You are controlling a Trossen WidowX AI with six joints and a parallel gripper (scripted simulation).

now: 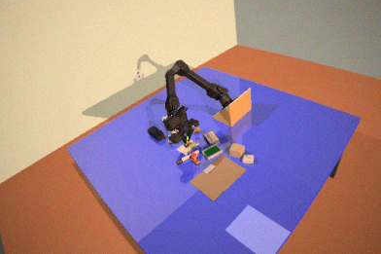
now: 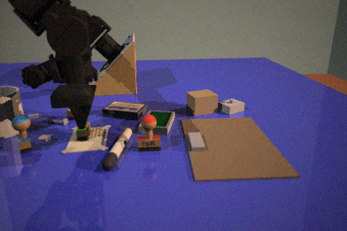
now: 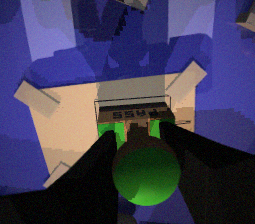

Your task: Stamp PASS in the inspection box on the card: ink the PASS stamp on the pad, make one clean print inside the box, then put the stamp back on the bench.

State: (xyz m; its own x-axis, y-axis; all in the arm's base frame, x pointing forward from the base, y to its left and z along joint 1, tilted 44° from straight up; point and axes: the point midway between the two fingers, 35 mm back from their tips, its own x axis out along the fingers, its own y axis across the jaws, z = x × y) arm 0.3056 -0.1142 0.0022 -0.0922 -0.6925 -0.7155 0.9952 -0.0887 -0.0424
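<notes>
The inspection card is 30 mm below my gripper tip, 10 mm to the left of it and 10 mm ahead of it. The rest, counted from my gripper tip: orange-knobbed stamp 110 mm behind, 20 mm to the right; then marker 90 mm ahead, 60 mm to the left, 10 mm below; then blue-knobbed stamp 100 mm to the right, 20 mm ahead.
</notes>
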